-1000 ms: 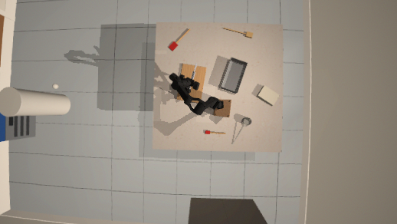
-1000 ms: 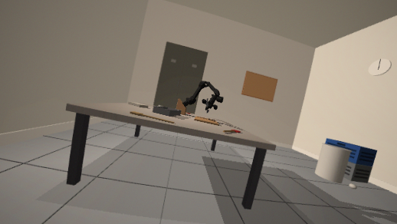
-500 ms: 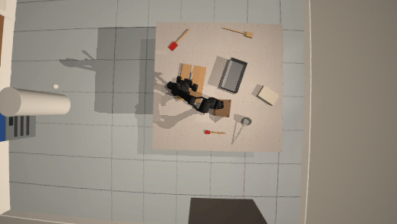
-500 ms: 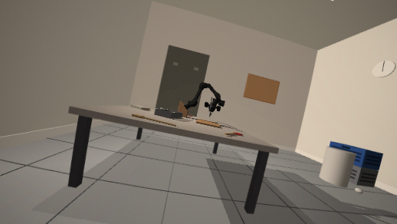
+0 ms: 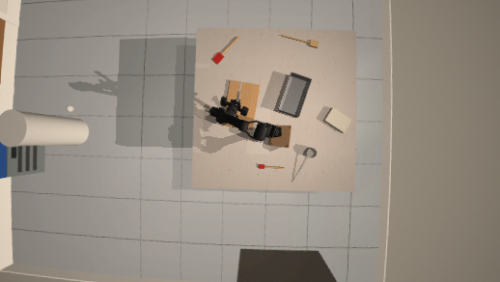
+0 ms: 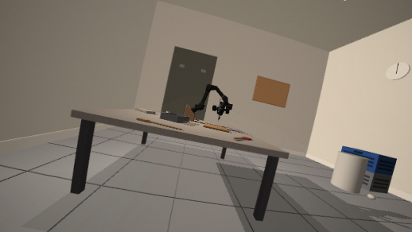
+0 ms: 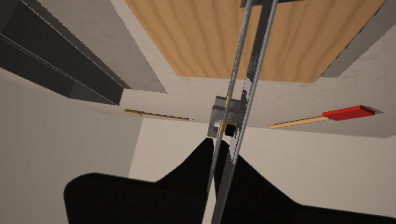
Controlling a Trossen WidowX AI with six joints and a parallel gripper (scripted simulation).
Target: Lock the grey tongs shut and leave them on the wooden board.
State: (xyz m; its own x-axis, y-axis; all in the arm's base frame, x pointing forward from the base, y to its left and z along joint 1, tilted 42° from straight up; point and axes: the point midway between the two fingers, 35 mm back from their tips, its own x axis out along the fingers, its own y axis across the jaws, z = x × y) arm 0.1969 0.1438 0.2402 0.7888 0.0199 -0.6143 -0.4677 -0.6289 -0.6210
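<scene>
Now: gripper tip 14 cm above the wooden board. From my gripper tip the other things lie so: cream block 75 cm to the right, 15 cm behind, 14 cm below; red-headed tool 44 cm ahead, 14 cm below, 12 cm to the left; grey roasting tin 41 cm to the right, 12 cm below, 5 cm ahead.
</scene>
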